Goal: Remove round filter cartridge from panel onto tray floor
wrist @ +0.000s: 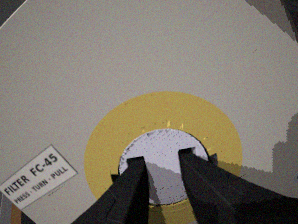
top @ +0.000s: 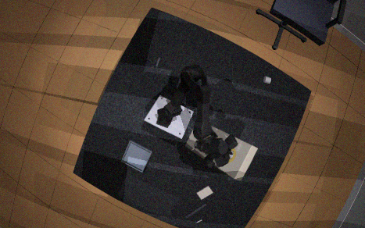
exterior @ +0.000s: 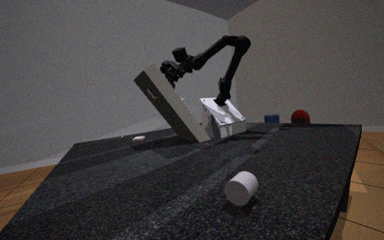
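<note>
My gripper tip is 10 mm short of the round filter cartridge and 10 mm above it. Also, from my gripper tip: small pale block 10 mm ahead, 320 mm to the right, 270 mm below; then grey square tray 470 mm behind, 230 mm to the right, 270 mm below.
</note>
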